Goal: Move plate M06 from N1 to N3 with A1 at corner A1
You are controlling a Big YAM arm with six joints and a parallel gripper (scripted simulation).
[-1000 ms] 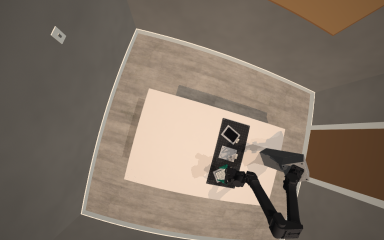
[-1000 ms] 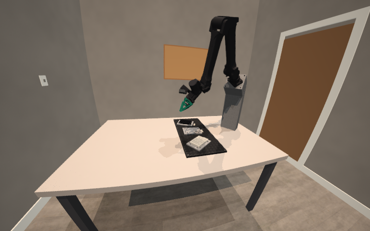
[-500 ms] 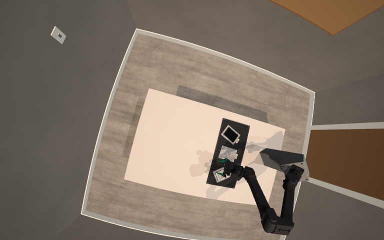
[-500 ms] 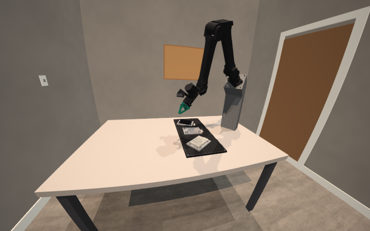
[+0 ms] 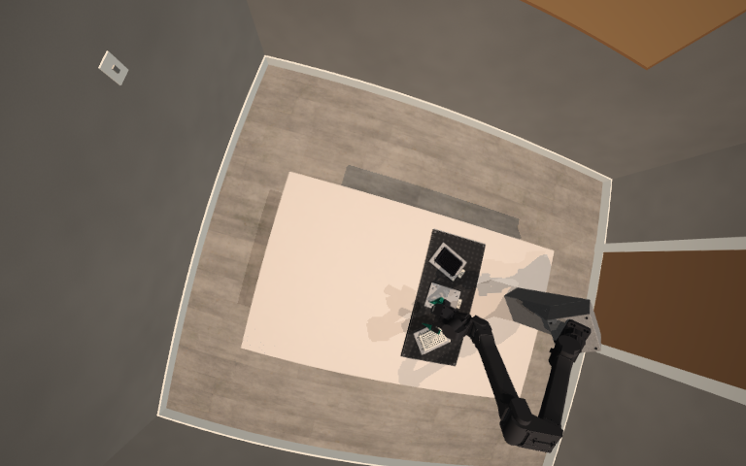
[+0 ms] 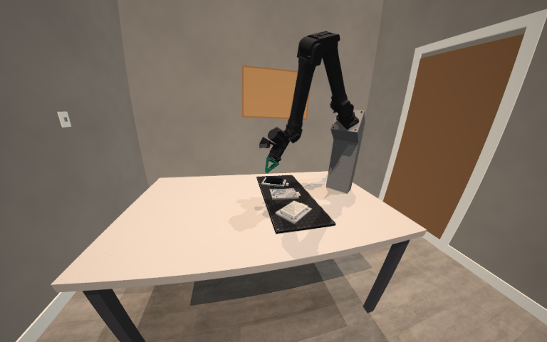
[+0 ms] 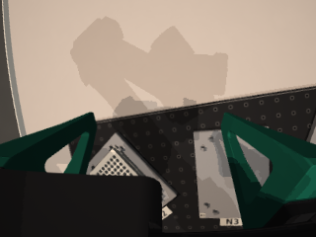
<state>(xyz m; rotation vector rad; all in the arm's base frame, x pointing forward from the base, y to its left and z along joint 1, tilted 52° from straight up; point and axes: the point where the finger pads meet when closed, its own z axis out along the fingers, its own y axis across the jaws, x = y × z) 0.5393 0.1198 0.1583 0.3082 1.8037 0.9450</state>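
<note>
Now: the black 96-well plate 27 cm to the right of my hand, 17 cm below it and 4 cm behind it. Round my hand: white 96-well plate 17 cm below, 16 cm behind, 10 cm to the left.
</note>
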